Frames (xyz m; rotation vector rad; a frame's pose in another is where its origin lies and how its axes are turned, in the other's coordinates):
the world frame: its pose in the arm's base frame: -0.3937 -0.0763 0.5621 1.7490 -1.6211 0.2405
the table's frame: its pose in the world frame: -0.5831 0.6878 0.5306 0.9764 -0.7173 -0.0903
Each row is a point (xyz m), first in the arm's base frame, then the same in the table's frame.
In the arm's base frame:
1: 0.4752 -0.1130 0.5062
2: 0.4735 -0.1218 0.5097
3: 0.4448 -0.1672 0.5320
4: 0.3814 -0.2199 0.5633
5: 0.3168 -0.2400 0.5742
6: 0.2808 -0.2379 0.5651
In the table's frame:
1: 0.7565 -1.6406 0.3910
2: 0.7641 -1.6386 0.3854
3: 0.7962 -1.6138 0.3438
4: 0.8234 -1.5624 0.2775
5: 0.8207 -1.5085 0.2352
6: 0.8076 -1.4746 0.2277

